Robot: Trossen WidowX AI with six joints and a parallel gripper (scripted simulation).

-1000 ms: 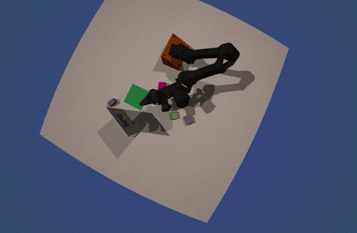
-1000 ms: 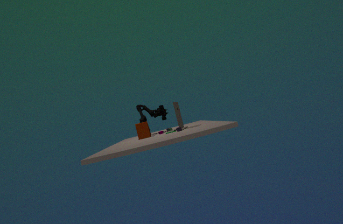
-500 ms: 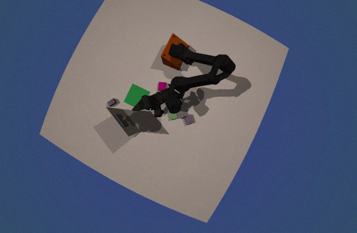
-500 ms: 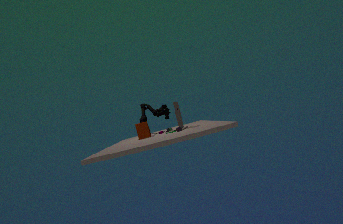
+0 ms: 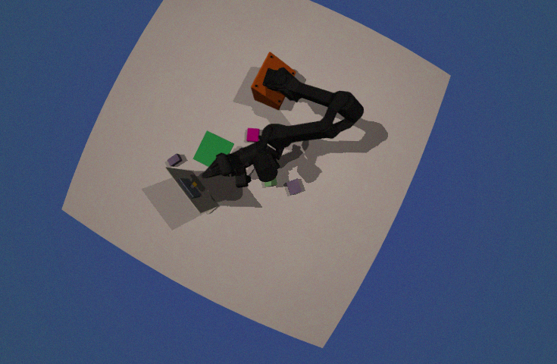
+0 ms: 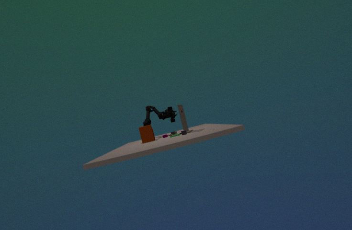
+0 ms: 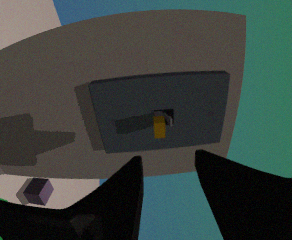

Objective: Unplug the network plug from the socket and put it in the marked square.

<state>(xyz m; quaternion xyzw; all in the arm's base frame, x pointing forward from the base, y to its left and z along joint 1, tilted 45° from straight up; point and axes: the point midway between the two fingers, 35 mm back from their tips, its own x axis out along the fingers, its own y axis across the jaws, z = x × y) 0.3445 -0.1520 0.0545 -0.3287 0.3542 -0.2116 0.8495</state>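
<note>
Now: the network plug 40 mm ahead of my gripper tip and 30 mm to the right of it. From my gripper tip the other things lie so: upright grey panel: 100 mm below, 60 mm ahead, 40 mm to the right; green marked square: 250 mm below, 90 mm behind, 50 mm to the right.
</note>
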